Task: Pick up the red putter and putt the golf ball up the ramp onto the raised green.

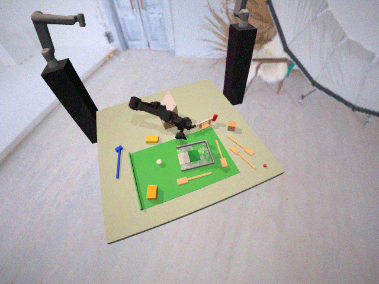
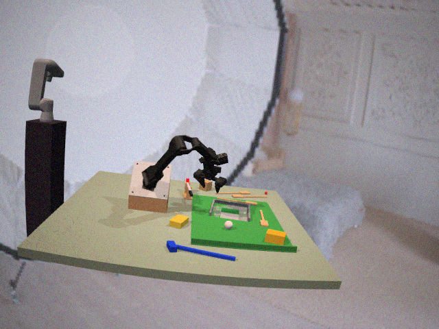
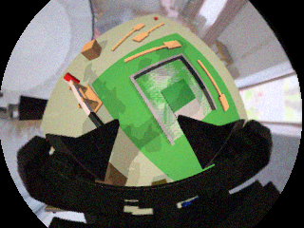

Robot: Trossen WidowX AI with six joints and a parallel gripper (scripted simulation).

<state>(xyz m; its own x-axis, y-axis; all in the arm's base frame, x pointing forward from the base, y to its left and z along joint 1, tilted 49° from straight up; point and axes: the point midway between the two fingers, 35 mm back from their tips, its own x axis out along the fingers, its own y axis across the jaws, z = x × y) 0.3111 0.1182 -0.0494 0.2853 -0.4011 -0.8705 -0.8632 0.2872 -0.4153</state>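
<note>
The red putter is 16 cm to the left of my gripper tip, 14 cm behind it and 6 cm below it. From my gripper tip the other things lie so: small wooden stand 18 cm to the left, 14 cm behind, 8 cm below; green mat 16 cm ahead, 11 cm to the right, 11 cm below; white golf ball 26 cm to the right, 12 cm ahead, 9 cm below.
</note>
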